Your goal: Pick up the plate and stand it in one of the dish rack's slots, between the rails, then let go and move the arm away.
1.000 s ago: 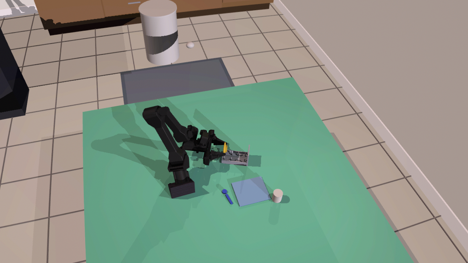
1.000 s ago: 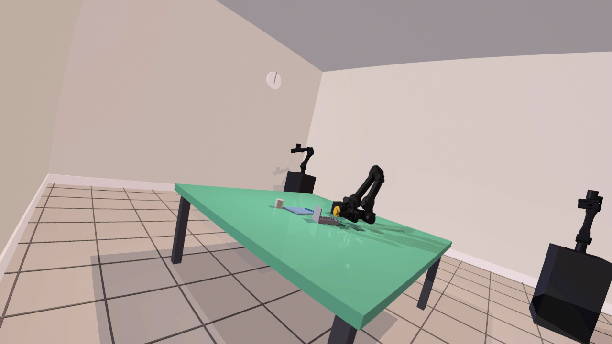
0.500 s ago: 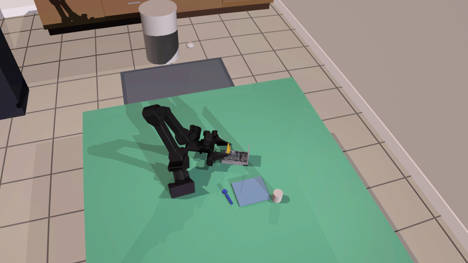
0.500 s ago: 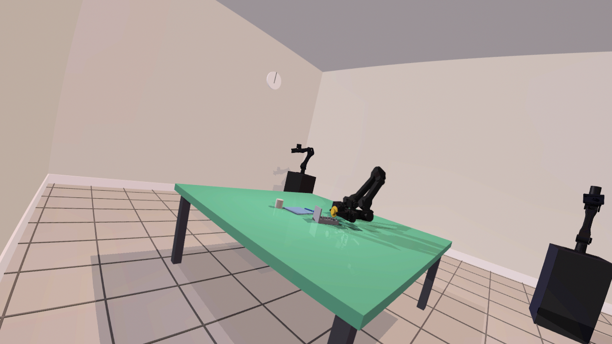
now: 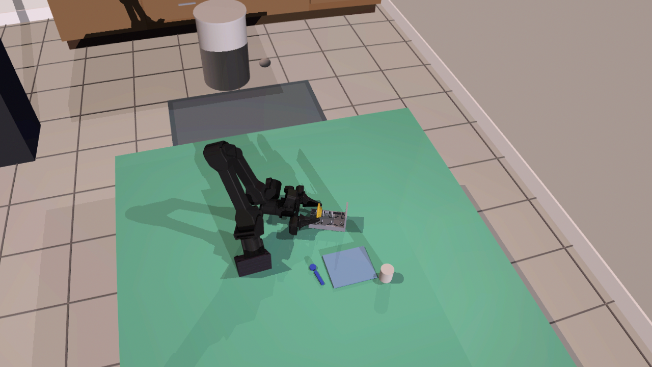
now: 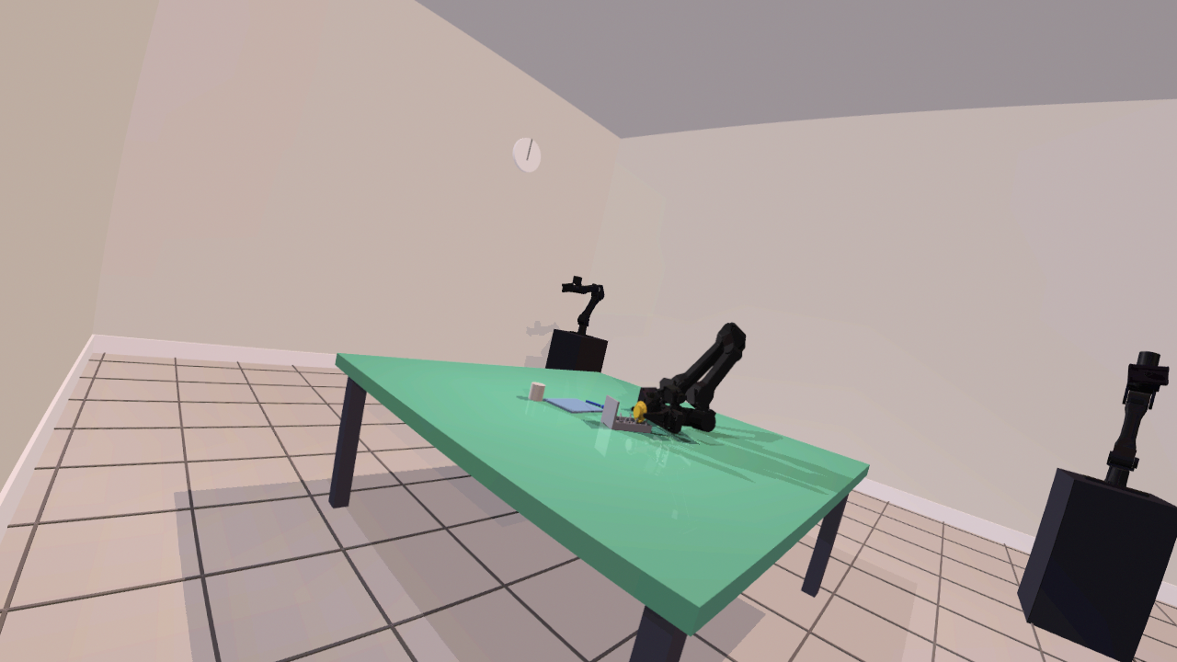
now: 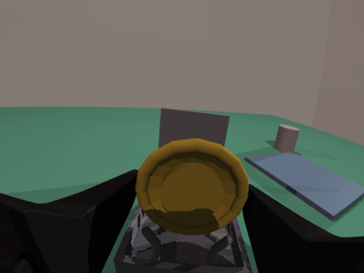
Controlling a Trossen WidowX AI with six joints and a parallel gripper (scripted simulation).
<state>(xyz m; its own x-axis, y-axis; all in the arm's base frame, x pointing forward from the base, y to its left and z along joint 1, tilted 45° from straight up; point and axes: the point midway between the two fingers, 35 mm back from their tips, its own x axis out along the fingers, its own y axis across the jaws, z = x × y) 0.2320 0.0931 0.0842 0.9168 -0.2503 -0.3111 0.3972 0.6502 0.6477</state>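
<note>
Now: gripper tip 1 cm past the yellow plate. Round my gripper tip: light blue mat (21 cm to the right, 5 cm below, 4 cm ahead); blue spoon (21 cm to the right, 8 cm behind, 5 cm below); dish rack (3 cm below, 2 cm ahead, 1 cm to the right).
</note>
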